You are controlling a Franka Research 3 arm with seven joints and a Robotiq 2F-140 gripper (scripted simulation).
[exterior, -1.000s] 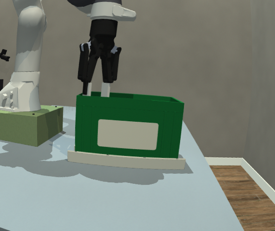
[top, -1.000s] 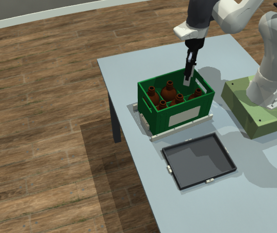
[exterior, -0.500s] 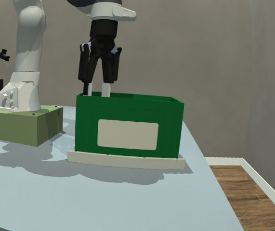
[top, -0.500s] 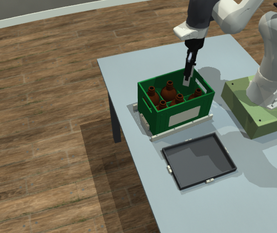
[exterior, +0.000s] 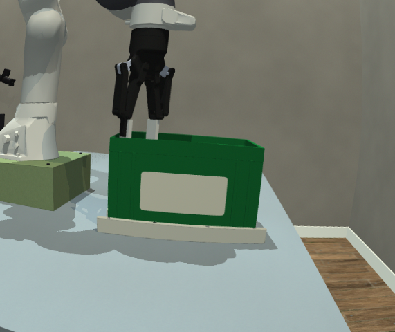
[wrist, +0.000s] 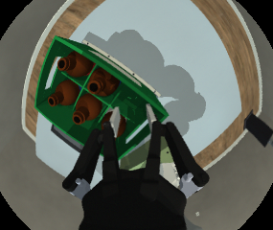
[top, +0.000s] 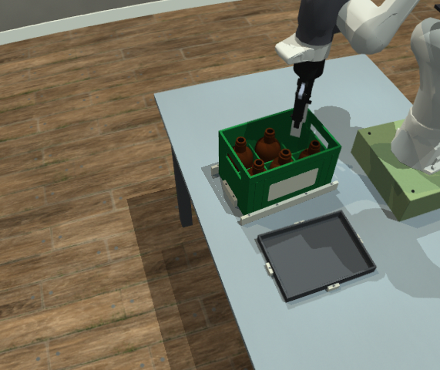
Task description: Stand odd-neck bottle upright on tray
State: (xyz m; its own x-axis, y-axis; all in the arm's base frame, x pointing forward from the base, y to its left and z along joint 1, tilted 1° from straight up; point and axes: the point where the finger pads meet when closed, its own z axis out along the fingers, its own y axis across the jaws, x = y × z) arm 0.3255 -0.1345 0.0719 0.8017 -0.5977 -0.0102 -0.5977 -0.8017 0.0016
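Right now the bottle is 9 cm ahead of my hand, 8 cm below it and 1 cm to the left of it. Also, from my hand: dark tray: 33 cm to the left, 16 cm below, 6 cm ahead; then green crate: 9 cm below, 8 cm ahead, 6 cm to the left.
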